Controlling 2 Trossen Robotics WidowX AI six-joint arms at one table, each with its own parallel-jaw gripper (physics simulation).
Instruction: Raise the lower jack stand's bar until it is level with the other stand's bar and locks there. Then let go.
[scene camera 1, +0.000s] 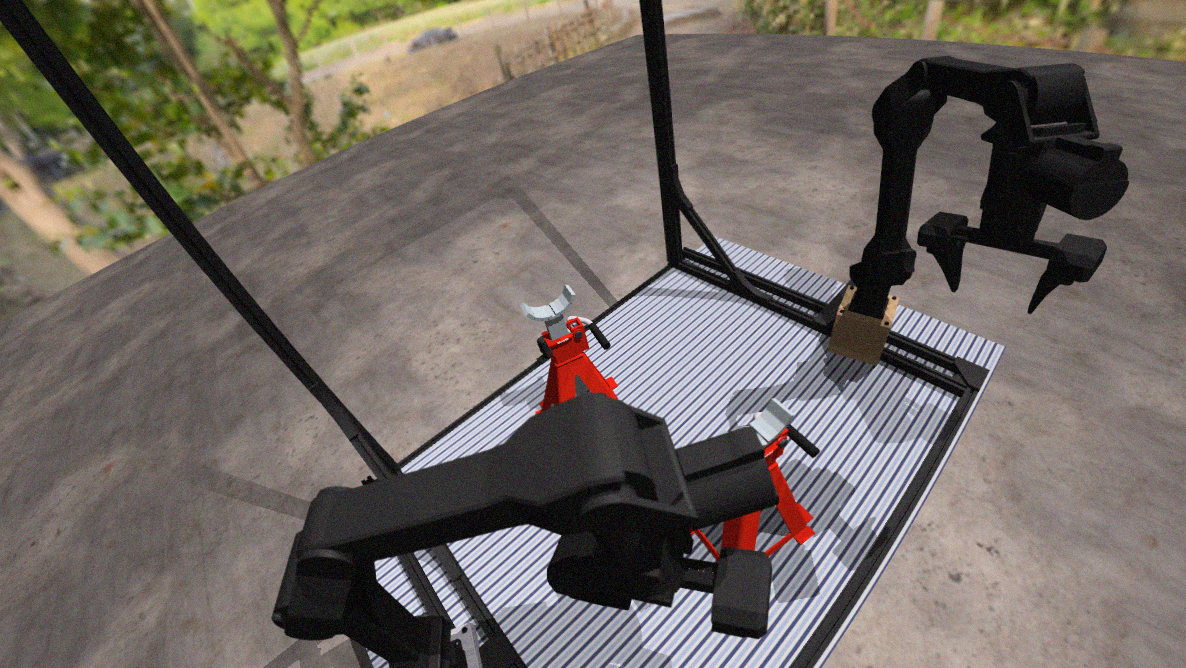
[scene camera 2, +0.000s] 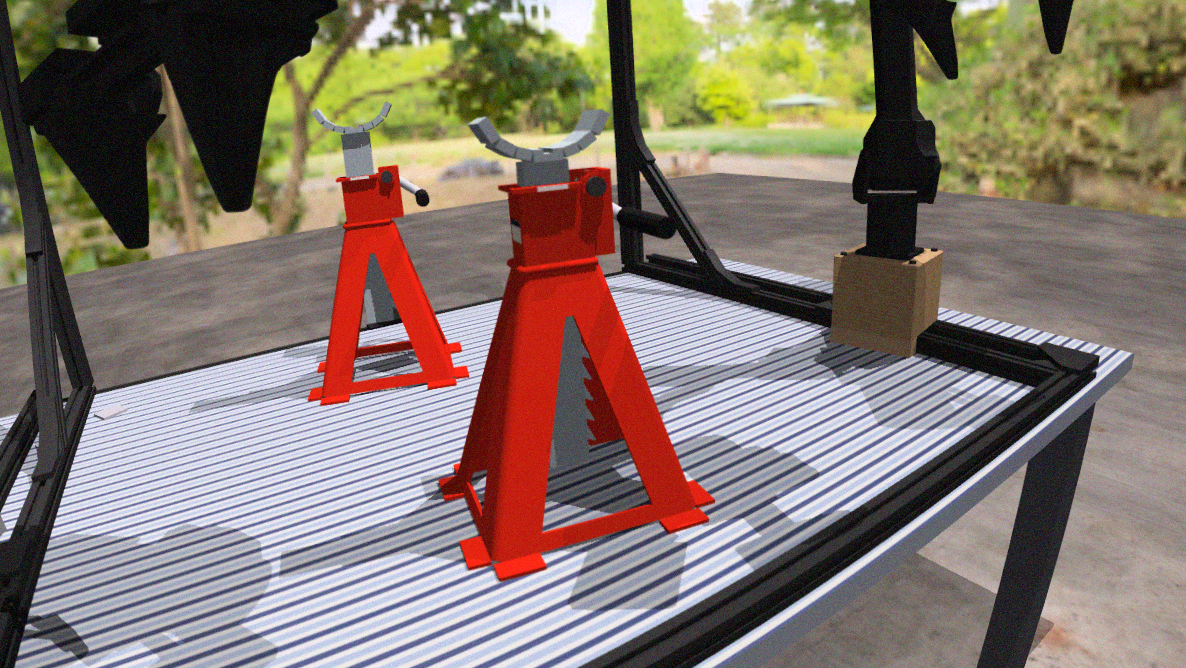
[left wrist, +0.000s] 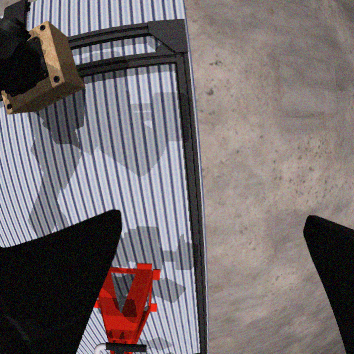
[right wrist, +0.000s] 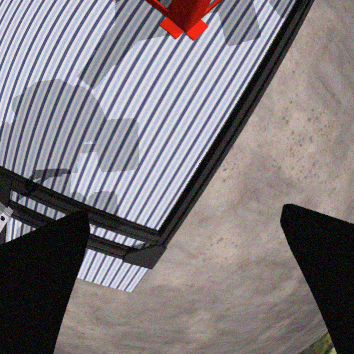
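Where they show: left gripper, fingertip midpoint: (scene camera 1: 990, 301) (scene camera 2: 1001, 67) (left wrist: 218, 224); right gripper, fingertip midpoint: (scene camera 1: 672, 615) (scene camera 2: 182, 231) (right wrist: 187, 219); left arm's base, link origin: (scene camera 1: 868, 305) (scene camera 2: 890, 252) (left wrist: 23, 66).
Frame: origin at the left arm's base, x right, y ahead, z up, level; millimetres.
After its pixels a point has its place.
The nearer red jack stand (scene camera 1: 742, 531) @[x 43, y 530, z -8 mm] (scene camera 2: 547, 286) @[x 44, y 490, z 61 mm] (left wrist: 145, 287) @[x -11, y 437, z -56 mm] (right wrist: 187, 15) @[x 42, y 554, z -69 mm] stands upright. Its grey bar (scene camera 2: 541, 173) @[x 52, y 481, z 132 mm] shows a short length below the curved saddle, lower in its collar than the other's. Its black-gripped handle (scene camera 1: 800, 441) @[x 14, y 428, z 99 mm] (scene camera 2: 651, 224) @[x 1, y 437, z 95 mm] points right. The farther red stand (scene camera 1: 568, 365) @[x 405, y 437, z 64 mm] (scene camera 2: 365, 199) @[x 405, y 429, z 99 mm] has its bar (scene camera 2: 358, 156) @[x 410, y 428, z 146 mm] raised higher. My left gripper (scene camera 1: 992, 298) @[x -150, y 178, z 197 mm] (scene camera 2: 1005, 64) @[x -150, y 178, z 197 mm] (left wrist: 218, 224) @[x -150, y 178, z 197 mm] is open and empty, high at the right, apart from both stands. My right gripper (scene camera 2: 186, 228) @[x 49, y 697, z 134 mm] (right wrist: 187, 219) @[x 49, y 697, z 134 mm] is open and empty, high at the left; its arm hides part of both stands in scene camera 1.
The striped table (scene camera 2: 248, 464) @[x 314, y 635, z -105 mm] carries a black frame rail (scene camera 2: 854, 518) @[x -136, y 407, z -85 mm] (right wrist: 239, 117) @[x -79, y 659, z -85 mm] along its front edge. A black upright post (scene camera 1: 657, 124) @[x 508, y -100, z 282 mm] rises at the back. A wooden block (scene camera 1: 858, 341) @[x -3, y 50, z -55 mm] (scene camera 2: 879, 302) @[x -9, y 50, z -47 mm] (left wrist: 62, 87) @[x -36, y 50, z -27 mm] bears the left arm's base. The farther stand is near the back edge.
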